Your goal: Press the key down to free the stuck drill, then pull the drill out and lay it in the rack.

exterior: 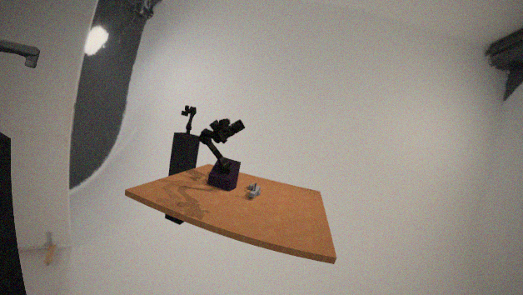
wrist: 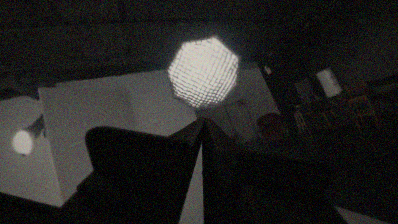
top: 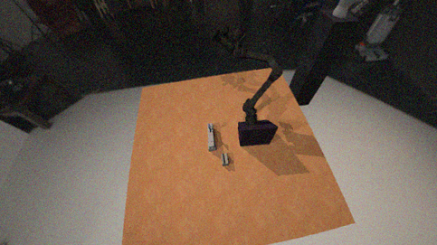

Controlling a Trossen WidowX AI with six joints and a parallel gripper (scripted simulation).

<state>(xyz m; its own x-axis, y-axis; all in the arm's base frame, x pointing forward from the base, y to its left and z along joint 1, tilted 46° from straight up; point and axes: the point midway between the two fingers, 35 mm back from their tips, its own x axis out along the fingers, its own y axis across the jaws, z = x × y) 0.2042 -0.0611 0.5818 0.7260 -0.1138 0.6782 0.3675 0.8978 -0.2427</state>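
Now: the pale cylindrical drill 60 mm ahead of my gripper tip, 500 mm to the left of it and 480 mm below it. The rest, counted from my gripper tip: grey rack (10 mm behind, 650 mm to the left, 510 mm below).
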